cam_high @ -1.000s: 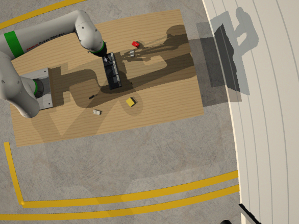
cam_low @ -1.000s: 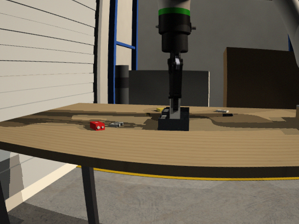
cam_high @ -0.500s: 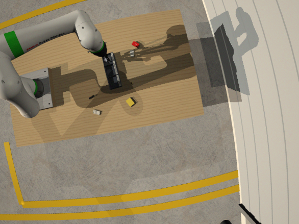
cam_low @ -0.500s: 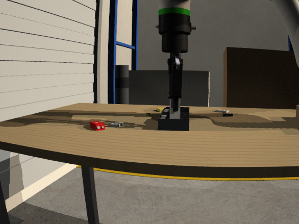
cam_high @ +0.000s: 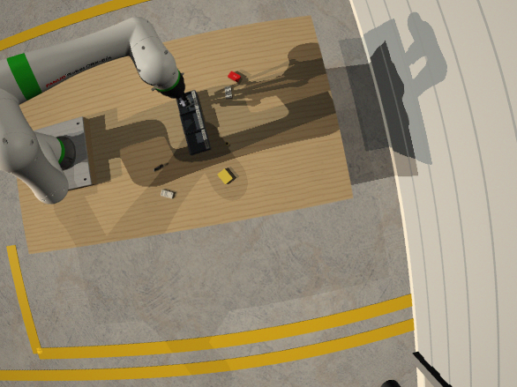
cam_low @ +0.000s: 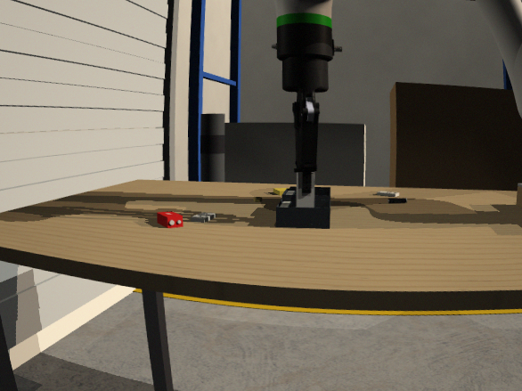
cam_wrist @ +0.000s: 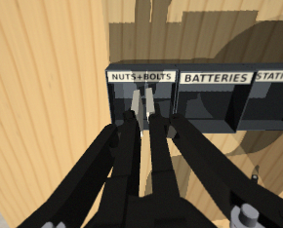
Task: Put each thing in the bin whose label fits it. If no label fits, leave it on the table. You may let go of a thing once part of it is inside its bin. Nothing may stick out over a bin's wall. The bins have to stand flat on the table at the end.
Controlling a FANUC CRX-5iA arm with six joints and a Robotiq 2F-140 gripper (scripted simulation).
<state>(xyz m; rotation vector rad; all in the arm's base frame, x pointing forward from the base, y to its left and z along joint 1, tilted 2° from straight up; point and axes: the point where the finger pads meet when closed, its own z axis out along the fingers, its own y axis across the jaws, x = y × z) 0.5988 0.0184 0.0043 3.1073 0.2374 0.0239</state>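
Now: the yellow pad 33 cm to the right of my hand, 6 cm ahead of it and 4 cm below it. From my hand the other things lie so: nut 21 cm to the right, 10 cm ahead, 5 cm below; then red battery 21 cm ahead, 6 cm to the left, 4 cm below; then black three-part bin 8 cm to the right, 3 cm below.
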